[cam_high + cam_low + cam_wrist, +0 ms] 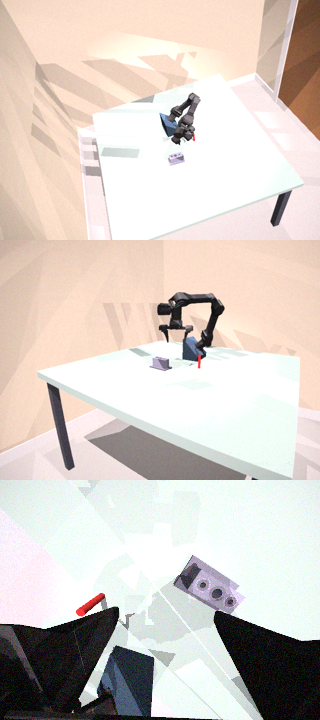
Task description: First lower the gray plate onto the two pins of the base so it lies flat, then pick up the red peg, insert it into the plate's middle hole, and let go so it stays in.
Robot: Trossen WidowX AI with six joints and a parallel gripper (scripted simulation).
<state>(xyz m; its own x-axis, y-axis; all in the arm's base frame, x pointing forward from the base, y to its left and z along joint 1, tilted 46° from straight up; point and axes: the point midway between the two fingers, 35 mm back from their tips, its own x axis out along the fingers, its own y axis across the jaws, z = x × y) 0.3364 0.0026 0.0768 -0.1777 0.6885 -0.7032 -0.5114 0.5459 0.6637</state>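
Right now the red peg is 11 cm below my gripper tip, 11 cm behind it and 9 cm to the left of it. Also, from my gripper tip: gray plate (11 cm below, 8 cm to the right, 4 cm ahead); then pin base (15 cm below, 8 cm to the right, 4 cm ahead).
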